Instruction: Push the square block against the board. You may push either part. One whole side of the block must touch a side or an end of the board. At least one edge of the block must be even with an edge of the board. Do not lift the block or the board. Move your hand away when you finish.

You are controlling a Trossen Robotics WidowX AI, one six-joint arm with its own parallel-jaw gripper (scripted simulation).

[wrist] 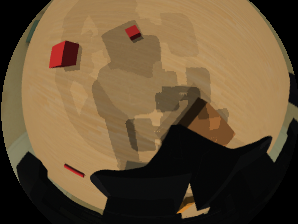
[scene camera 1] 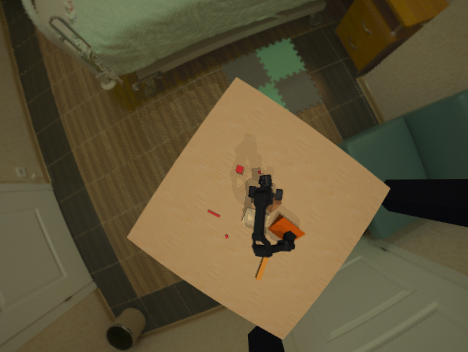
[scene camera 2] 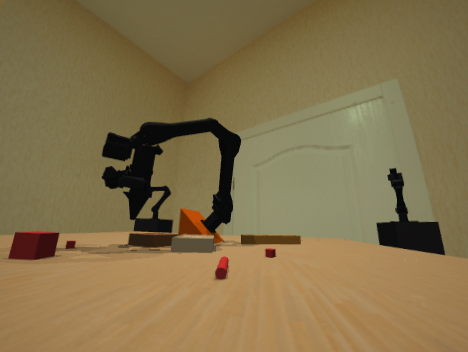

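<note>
My gripper is at (scene camera 2: 132,219) and, in the wrist view, at (wrist: 175,129); it's shut, with nothing held in it. There's a brown square block (wrist: 201,118), and there's a pale cream block (scene camera 2: 182,243) as well.
</note>
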